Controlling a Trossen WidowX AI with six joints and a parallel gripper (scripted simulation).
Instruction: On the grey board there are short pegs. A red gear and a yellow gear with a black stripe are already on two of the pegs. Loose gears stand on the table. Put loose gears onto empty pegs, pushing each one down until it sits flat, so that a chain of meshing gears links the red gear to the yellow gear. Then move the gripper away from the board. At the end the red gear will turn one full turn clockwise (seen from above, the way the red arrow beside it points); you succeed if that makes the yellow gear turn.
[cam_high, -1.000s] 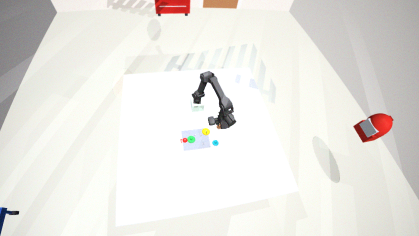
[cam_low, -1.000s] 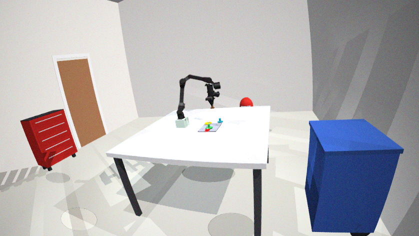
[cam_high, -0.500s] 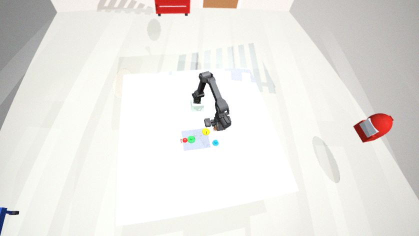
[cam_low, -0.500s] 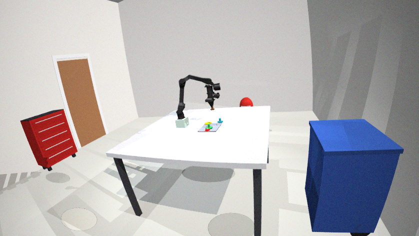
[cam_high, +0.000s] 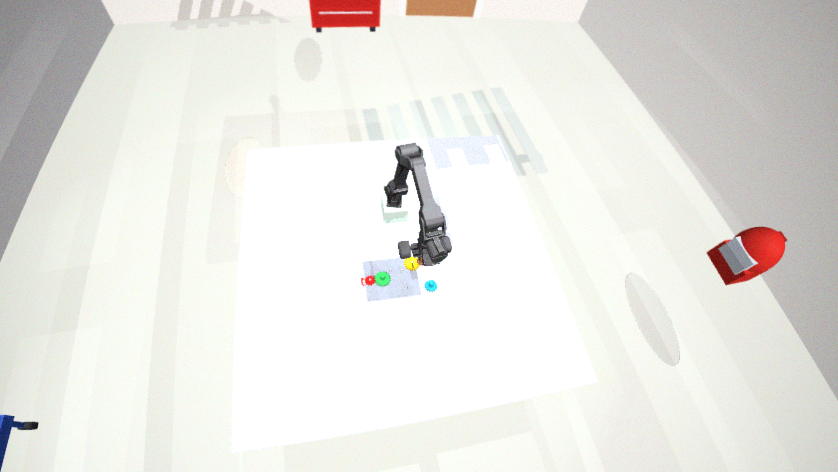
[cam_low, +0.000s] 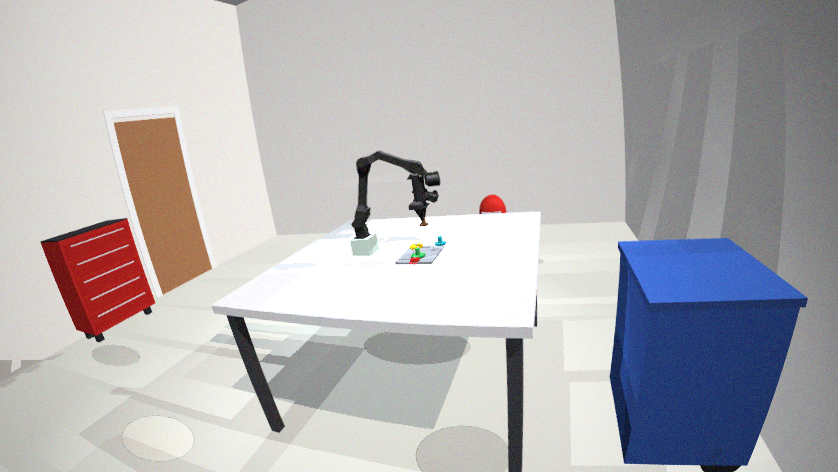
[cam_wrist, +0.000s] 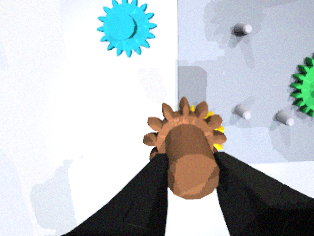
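Now: the green gear 30 mm ahead of my gripper tip, 140 mm to the right of it and 120 mm below it. The rest, counted from my gripper tip: brown gear 10 mm below; yellow gear 40 mm behind, 30 mm to the right, 120 mm below; cyan gear 50 mm ahead, 50 mm to the left, 130 mm below.
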